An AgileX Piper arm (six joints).
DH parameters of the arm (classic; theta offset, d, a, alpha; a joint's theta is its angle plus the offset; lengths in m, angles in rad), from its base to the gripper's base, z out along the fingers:
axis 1: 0 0.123 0 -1.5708
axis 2: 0.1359 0 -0.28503 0
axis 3: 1.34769 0 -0.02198 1.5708
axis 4: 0 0.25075 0 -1.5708
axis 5: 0 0 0 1.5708
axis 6: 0 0.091 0 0
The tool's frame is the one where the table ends.
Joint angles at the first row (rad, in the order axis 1, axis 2, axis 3, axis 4, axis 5, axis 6):
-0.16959 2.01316 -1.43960 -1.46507 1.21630 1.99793
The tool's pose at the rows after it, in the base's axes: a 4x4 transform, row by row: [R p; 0 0 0 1], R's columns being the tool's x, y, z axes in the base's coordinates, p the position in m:
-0.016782, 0.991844, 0.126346, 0.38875; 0.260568, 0.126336, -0.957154, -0.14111; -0.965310, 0.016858, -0.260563, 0.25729; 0, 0, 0, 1
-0.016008, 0.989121, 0.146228, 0.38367; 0.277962, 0.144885, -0.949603, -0.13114; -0.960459, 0.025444, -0.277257, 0.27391; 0, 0, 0, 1
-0.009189, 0.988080, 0.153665, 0.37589; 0.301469, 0.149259, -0.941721, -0.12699; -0.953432, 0.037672, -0.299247, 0.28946; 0, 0, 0, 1
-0.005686, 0.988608, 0.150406, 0.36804; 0.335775, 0.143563, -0.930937, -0.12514; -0.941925, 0.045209, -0.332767, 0.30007; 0, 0, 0, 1
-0.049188, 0.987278, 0.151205, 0.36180; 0.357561, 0.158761, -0.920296, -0.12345; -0.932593, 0.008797, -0.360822, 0.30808; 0, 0, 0, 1
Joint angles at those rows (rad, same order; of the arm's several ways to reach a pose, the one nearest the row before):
-0.14220 1.96874 -1.43963 -1.43815 1.21631 1.96990
-0.12018 1.92062 -1.43958 -1.40308 1.21793 1.92231
-0.11361 1.87303 -1.43960 -1.36315 1.21793 1.87693
-0.11359 1.83513 -1.43958 -1.31266 1.21971 1.83389
-0.11358 1.80525 -1.43959 -1.27139 1.21971 1.75326

